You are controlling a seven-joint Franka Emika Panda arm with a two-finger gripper.
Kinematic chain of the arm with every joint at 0, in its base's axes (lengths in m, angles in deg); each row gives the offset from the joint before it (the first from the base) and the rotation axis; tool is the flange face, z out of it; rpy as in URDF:
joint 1: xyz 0 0 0.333 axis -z
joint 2: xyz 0 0 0 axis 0.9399 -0.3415 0
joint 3: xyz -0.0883 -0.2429 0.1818 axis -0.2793 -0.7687 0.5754
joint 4: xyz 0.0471 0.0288 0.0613 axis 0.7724 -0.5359 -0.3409
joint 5: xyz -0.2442 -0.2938 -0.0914 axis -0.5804 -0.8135 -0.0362
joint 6: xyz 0 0 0 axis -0.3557 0.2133 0.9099
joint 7: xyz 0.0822 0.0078 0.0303 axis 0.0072 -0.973 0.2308
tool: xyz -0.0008 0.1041 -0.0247 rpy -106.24 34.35 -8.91
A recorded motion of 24 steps. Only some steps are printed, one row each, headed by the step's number.
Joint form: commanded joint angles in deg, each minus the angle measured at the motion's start. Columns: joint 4, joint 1, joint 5, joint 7, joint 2, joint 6, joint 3.
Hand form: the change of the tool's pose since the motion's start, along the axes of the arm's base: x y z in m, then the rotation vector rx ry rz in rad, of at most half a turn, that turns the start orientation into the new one. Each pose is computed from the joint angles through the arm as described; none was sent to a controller.
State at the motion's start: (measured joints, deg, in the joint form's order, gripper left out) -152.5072 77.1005 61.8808 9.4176 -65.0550 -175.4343 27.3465
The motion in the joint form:
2: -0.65 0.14 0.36 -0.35 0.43 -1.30 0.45
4: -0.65 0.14 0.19 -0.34 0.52 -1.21 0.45
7: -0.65 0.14 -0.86 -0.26 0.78 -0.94 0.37
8: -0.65 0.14 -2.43 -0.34 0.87 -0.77 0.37
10: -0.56 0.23 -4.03 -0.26 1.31 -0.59 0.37
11: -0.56 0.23 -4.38 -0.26 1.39 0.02 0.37
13: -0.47 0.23 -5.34 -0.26 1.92 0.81 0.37
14: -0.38 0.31 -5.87 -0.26 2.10 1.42 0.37
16: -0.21 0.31 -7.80 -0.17 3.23 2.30 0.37
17: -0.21 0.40 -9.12 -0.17 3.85 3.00 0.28
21: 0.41 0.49 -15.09 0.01 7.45 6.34 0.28
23: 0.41 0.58 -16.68 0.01 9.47 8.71 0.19
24: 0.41 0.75 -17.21 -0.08 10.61 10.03 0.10
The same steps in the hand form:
2: -0.0011 0.0025 0.0017 0.0031 -0.0170 -0.0094
4: -0.0014 0.0025 0.0024 0.0008 -0.0169 -0.0072
7: -0.0022 0.0018 0.0047 -0.0147 -0.0162 0.0039
8: -0.0025 0.0018 0.0053 -0.0368 -0.0132 0.0182
10: -0.0032 0.0008 0.0103 -0.0612 -0.0180 0.0335
11: -0.0041 0.0011 0.0100 -0.0644 -0.0089 0.0391
13: -0.0057 0.0015 0.0149 -0.0774 -0.0054 0.0504
14: -0.0066 0.0009 0.0164 -0.0838 0.0008 0.0558
16: -0.0092 0.0010 0.0280 -0.1137 -0.0048 0.0764
17: -0.0115 -0.0007 0.0331 -0.1335 -0.0019 0.0863
21: -0.0224 -0.0020 0.0694 -0.2297 -0.0094 0.1385
23: -0.0313 -0.0036 0.0855 -0.2556 -0.0003 0.1480
24: -0.0366 -0.0059 0.0945 -0.2642 0.0047 0.1457

